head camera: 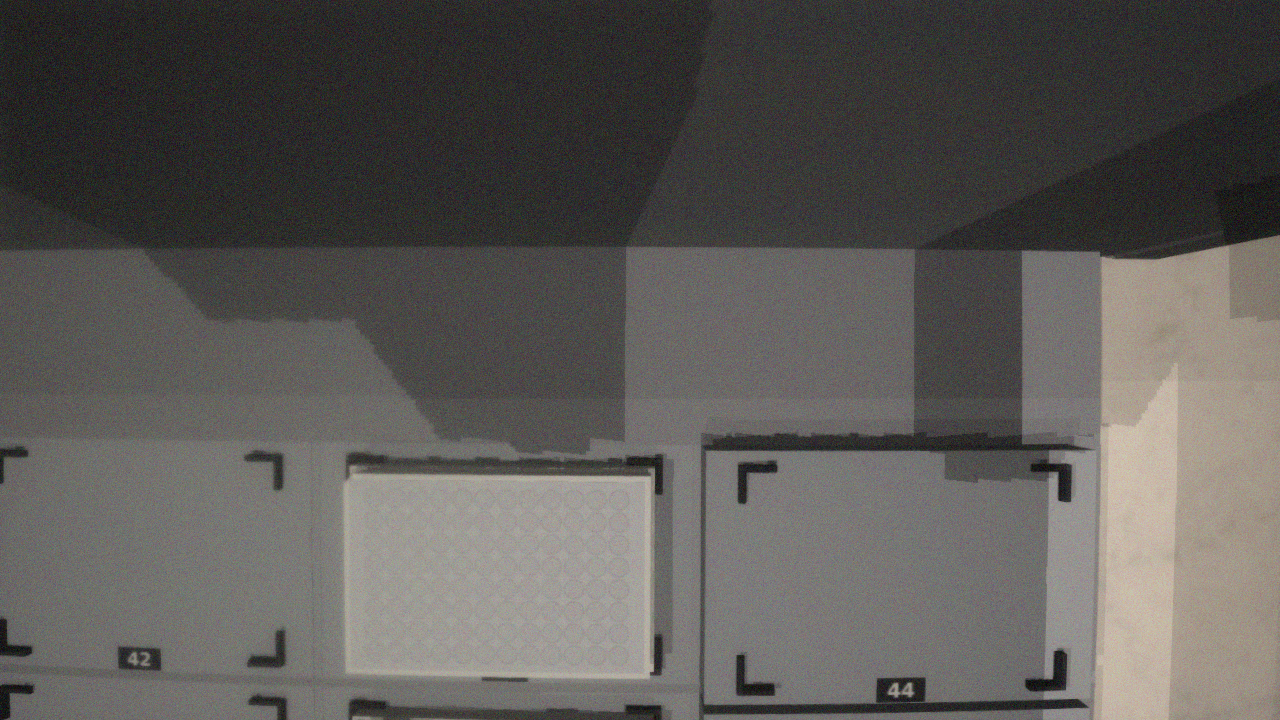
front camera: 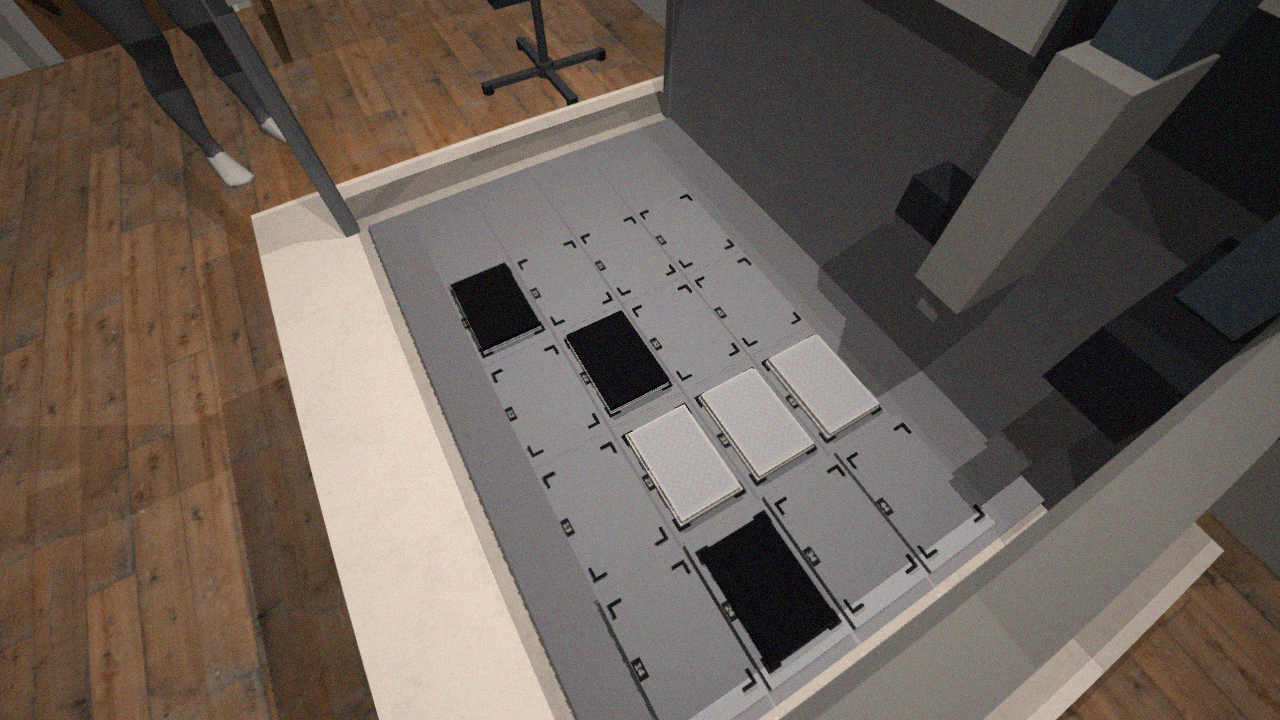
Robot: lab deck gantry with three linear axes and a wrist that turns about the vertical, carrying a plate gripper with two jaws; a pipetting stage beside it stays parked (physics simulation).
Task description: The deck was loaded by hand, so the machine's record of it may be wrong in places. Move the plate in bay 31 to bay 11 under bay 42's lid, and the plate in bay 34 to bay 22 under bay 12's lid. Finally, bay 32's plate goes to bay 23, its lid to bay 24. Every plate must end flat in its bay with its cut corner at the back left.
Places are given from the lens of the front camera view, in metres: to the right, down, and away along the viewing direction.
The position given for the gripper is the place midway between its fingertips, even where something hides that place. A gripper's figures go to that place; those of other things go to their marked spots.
gripper [front camera: 1030,435]: 0.37, 0.07, 0.48
black lid [front camera: 621,366]: -0.02, 0.01, 0.69
black lid [front camera: 494,305]: -0.20, -0.08, 0.74
